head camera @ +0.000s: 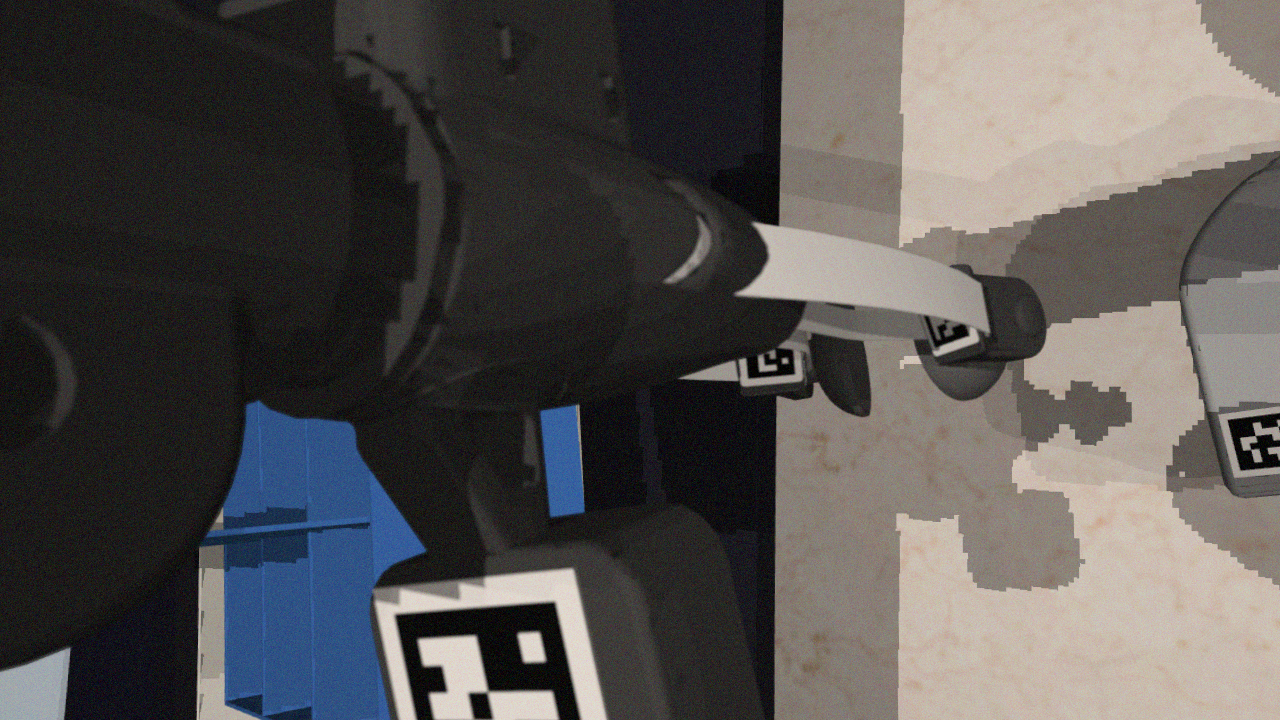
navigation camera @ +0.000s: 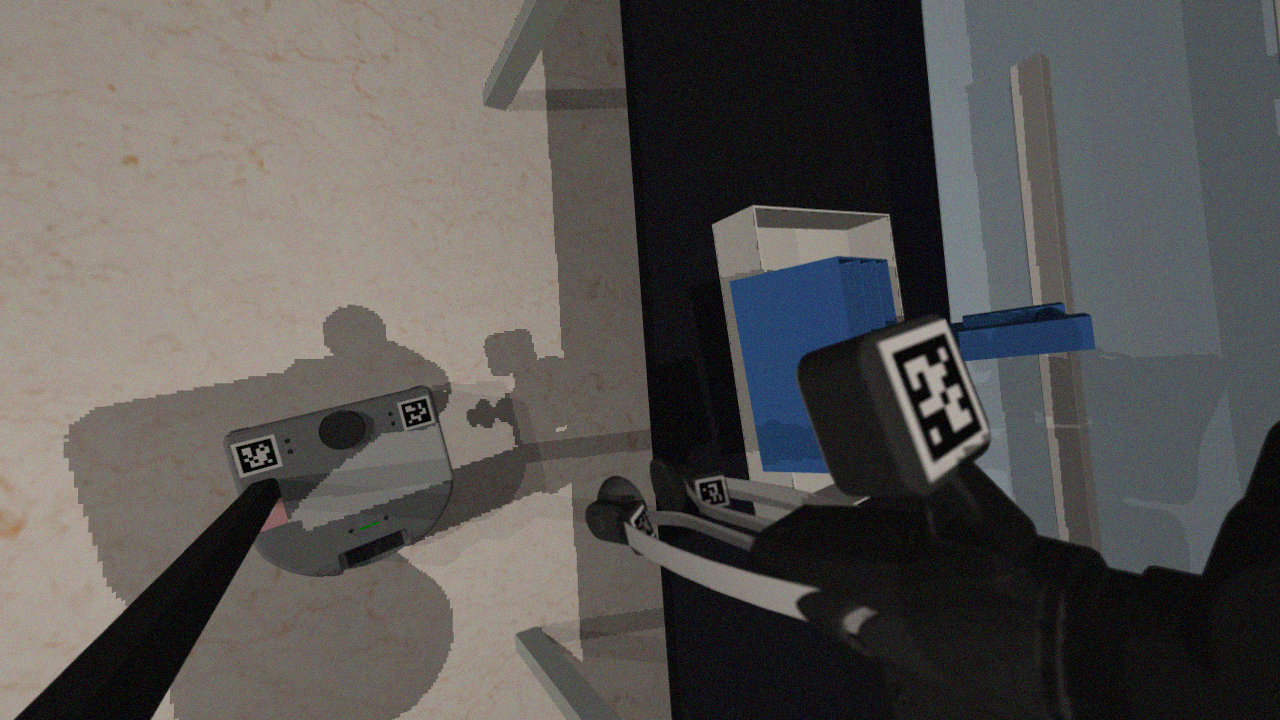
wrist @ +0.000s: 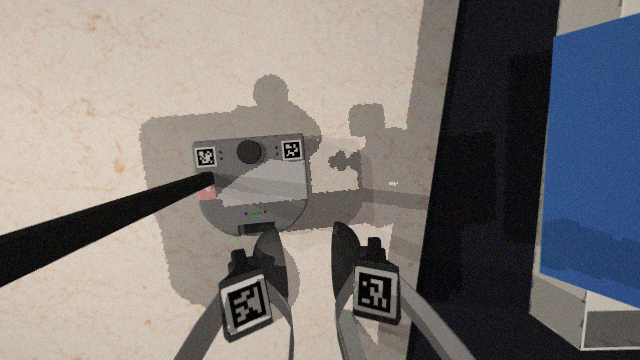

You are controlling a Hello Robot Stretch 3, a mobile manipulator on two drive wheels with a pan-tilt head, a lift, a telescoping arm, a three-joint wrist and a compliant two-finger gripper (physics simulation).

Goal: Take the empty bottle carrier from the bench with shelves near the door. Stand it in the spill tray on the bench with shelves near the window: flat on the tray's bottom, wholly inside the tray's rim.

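Seen in the pictures: gripper, fingertip midpoint: point(head camera: 925, 348) point(navigation camera: 628, 492); robot's base, link origin: point(navigation camera: 342, 427).
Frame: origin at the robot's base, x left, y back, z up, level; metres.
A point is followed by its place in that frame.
Note:
The blue bottle carrier point(head camera: 340, 591) {x -0.491, y -0.011, z 0.928 m} point(navigation camera: 787, 358) {x -0.382, y 0.003, z 0.918 m} point(wrist: 595, 150) stands at the pale spill tray point(head camera: 211, 617) {x -0.767, y -0.022, z 0.830 m} point(navigation camera: 735, 243) {x -0.470, y -0.141, z 0.801 m} point(wrist: 555, 300) on the black bench, with its openings and handle upward. Its broad side covers the middle of the tray's near rim and wall in the navigation and wrist views, so it reaches over that rim. Whether it is tilted is hard to tell, as its underside is hidden. My gripper point(head camera: 904, 371) {x -0.145, y 0.045, z 0.962 m} point(navigation camera: 640, 497) {x -0.145, y 0.045, z 0.962 m} point(wrist: 306, 250) {x -0.145, y 0.045, z 0.962 m} is open and empty, fingers apart, beside the carrier over the bench's near edge, pointing toward my base.
The black bench point(navigation camera: 787, 107) {x -0.691, y -0.350, z 0.762 m} point(wrist: 480, 280) runs along the near side. My base point(navigation camera: 384, 483) {x -0.043, y 0.121, z 0.160 m} point(wrist: 260, 185) and mast point(navigation camera: 170, 582) {x 0.135, y 0.048, z 0.713 m} point(wrist: 100, 217) are beside it. Grey-green legs point(navigation camera: 523, 53) {x -0.528, y -0.732, z 0.241 m} point(navigation camera: 563, 676) {x -0.265, y 0.627, z 0.246 m} stick out at floor level. A beige bar point(navigation camera: 1042, 179) {x -1.092, y -0.153, z 0.944 m} lies beyond the bench.

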